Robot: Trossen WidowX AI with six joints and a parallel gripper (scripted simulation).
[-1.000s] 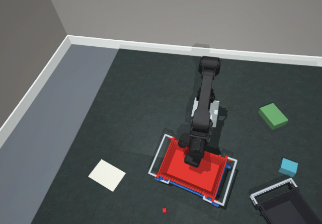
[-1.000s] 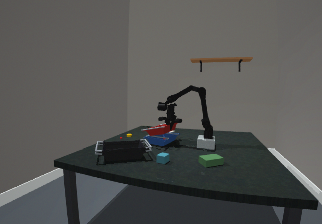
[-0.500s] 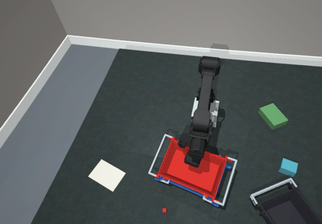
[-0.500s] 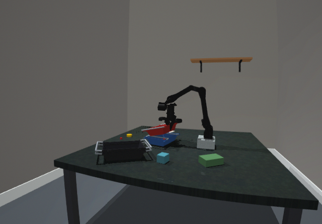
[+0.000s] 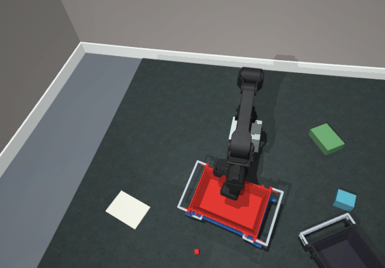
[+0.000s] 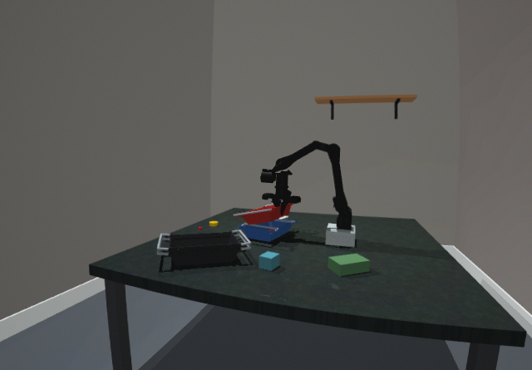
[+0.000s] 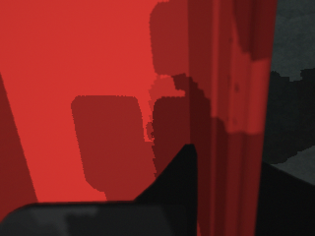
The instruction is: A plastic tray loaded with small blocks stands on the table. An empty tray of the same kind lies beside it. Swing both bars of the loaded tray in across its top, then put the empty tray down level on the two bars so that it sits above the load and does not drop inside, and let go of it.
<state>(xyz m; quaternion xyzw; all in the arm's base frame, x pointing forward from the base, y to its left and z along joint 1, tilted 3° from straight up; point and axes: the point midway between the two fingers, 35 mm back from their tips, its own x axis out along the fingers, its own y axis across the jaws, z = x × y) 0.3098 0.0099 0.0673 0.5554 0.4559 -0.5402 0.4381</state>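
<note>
Right now the red tray is 7 cm ahead of my gripper tip, 2 cm to the right of it and 2 cm above it. Round my gripper tip: small red cube (23 cm ahead, 11 cm to the right, 10 cm below); then white flat plate (42 cm to the right, 13 cm ahead, 11 cm below); then teal cube (39 cm to the left, 9 cm below, 6 cm behind).
</note>
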